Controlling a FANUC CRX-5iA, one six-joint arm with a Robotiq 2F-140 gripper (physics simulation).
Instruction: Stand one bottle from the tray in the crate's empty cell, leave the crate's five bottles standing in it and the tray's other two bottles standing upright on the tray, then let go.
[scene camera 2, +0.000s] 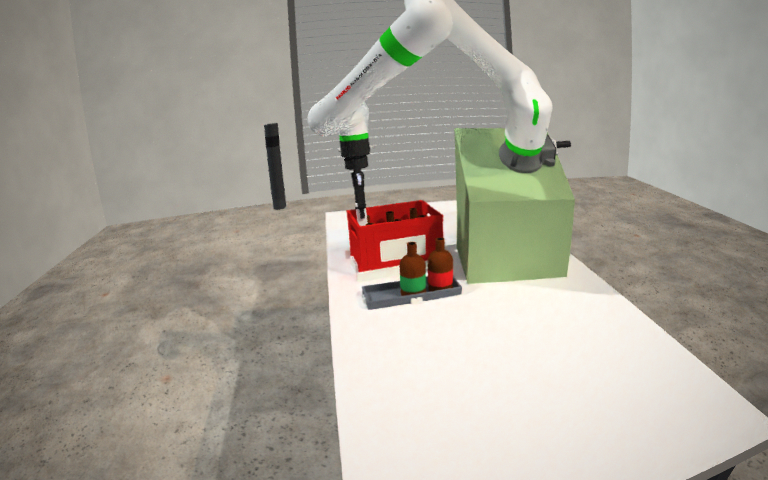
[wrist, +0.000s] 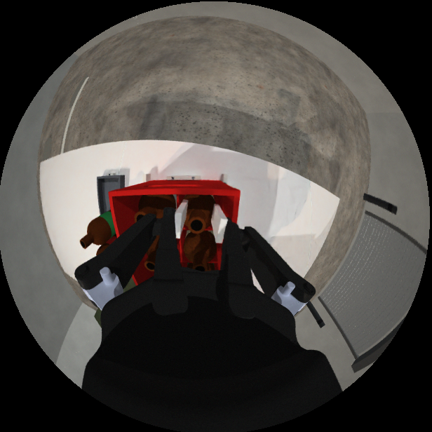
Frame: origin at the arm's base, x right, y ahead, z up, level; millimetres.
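Seen in the pictures: gripper, fingertip midpoint: (scene camera 2: 362, 225); arm's base, link origin: (scene camera 2: 521, 157).
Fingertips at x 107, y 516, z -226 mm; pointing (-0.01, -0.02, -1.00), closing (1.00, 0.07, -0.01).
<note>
Pixels of each thing's top centre, then the offset from my fingertips to it. "spot": a spot on its surface instead. Level surfaces: height alone.
- red crate, top centre: (scene camera 2: 393, 212) dy -102, dx -24, dz +44 mm
- green-banded bottle, top centre: (scene camera 2: 411, 243) dy -128, dx -266, dz +29 mm
- red-banded bottle, top centre: (scene camera 2: 440, 239) dy -210, dx -252, dz +29 mm
- grey tray, surface spot: (scene camera 2: 382, 296) spot: dy -37, dx -270, dz -126 mm
- white table, surface height: dz -131 mm
The red crate (scene camera 2: 370, 249) (wrist: 175, 188) stands on the table with brown bottles upright in it. My gripper (scene camera 2: 362, 217) (wrist: 199, 210) is open, pointing down at the crate's left end in the scene view. Its pale fingertips stand apart on either side of the neck of a bottle (wrist: 197, 224) in the crate, with a gap to the neck. The fingers hide parts of the other bottles. A green-banded bottle (scene camera 2: 412, 268) (wrist: 100, 229) and a red-banded bottle (scene camera 2: 440, 266) stand upright on the grey tray (scene camera 2: 382, 296) (wrist: 103, 189).
The tray lies in front of the crate on the white table (scene camera 2: 481, 384). The green pedestal (scene camera 2: 518, 237) that bears the arm stands right of the crate. The crate's walls rise close around the fingertips. A dark post (scene camera 2: 275, 166) shows at the left.
</note>
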